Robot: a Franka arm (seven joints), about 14 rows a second.
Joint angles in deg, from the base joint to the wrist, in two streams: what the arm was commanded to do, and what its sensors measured. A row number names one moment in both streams.
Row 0, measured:
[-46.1, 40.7, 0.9, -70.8, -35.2, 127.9, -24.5]
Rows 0 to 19, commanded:
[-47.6, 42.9, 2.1, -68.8, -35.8, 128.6, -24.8]
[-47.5, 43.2, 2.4, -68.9, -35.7, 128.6, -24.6]
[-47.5, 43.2, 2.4, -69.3, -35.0, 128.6, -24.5]
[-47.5, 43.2, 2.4, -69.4, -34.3, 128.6, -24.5]
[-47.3, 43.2, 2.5, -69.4, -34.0, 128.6, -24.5]
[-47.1, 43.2, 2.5, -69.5, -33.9, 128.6, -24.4]
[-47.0, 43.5, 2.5, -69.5, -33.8, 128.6, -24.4]
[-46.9, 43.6, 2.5, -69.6, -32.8, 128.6, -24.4]
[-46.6, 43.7, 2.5, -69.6, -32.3, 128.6, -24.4]
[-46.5, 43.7, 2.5, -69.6, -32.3, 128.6, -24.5]
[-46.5, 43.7, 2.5, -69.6, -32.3, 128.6, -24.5]
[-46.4, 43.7, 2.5, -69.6, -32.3, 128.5, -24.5]
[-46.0, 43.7, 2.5, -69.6, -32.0, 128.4, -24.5]
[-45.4, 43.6, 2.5, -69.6, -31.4, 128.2, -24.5]
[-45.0, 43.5, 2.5, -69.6, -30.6, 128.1, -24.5]
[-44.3, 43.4, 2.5, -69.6, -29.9, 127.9, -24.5]
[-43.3, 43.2, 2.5, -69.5, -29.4, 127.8, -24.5]
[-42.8, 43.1, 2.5, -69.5, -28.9, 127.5, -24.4]
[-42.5, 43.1, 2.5, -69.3, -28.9, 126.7, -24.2]
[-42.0, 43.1, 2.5, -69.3, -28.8, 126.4, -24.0]
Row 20, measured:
[-43.0, 42.6, 2.3, -70.4, -30.6, 127.9, -24.3]
